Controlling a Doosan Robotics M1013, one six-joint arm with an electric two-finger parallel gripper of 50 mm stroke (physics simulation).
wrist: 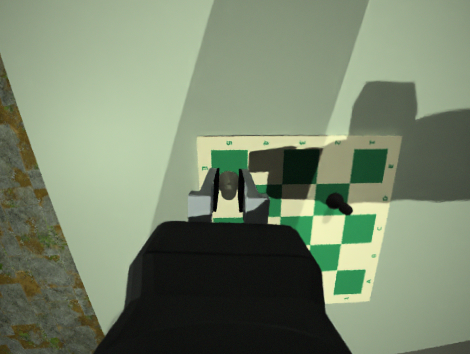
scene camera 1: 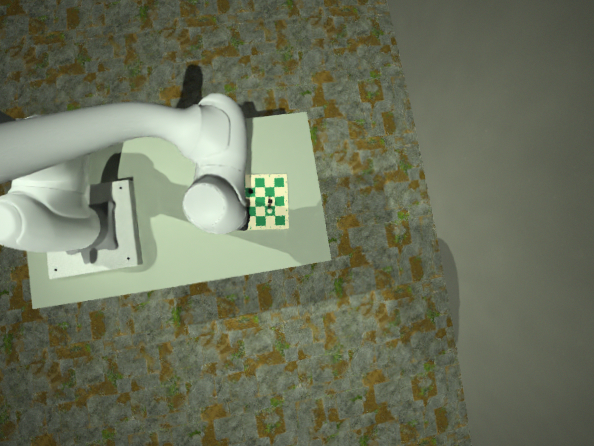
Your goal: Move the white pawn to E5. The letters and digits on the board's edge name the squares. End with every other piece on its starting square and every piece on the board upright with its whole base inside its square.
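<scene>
Chessboard [scene camera 1: 271,186] [wrist: 298,173], in sight. My gripper [wrist: 228,181], likewise.
</scene>
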